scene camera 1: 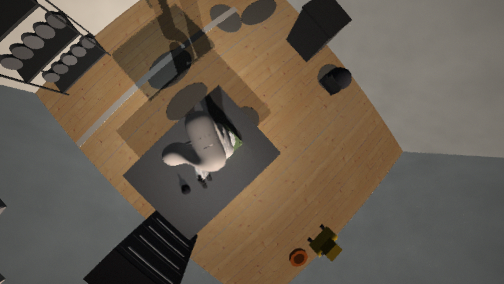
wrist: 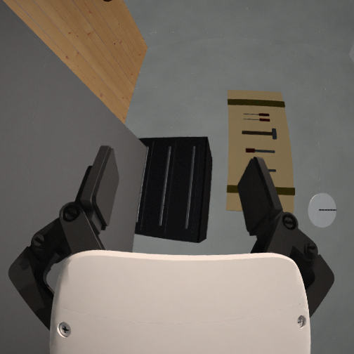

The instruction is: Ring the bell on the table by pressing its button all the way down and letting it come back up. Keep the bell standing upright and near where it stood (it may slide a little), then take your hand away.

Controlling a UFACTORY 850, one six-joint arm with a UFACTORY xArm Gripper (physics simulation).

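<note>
A small dark round object (scene camera 1: 185, 189), which looks like the bell, stands on the dark grey mat (scene camera 1: 250, 160) (wrist: 45, 125) in the scene view. Its button is too small to make out there, and the bell does not show in the wrist view. My gripper (scene camera 1: 206, 181) (wrist: 182, 166) is open, with its two black fingers wide apart and no object between them. In the scene view it appears a little to the right of the dark object and slightly above it in the picture, apart from it. Its height above the mat cannot be told.
A black slatted cabinet (scene camera 1: 150, 250) (wrist: 177, 195) stands beside the mat's corner. A tan tool panel (wrist: 237, 170) shows beyond it. On the wooden table (scene camera 1: 280, 185) (wrist: 95, 60) are an orange ring (scene camera 1: 291, 257) and an olive object (scene camera 1: 325, 243). A green patch (scene camera 1: 238, 144) shows beside my arm.
</note>
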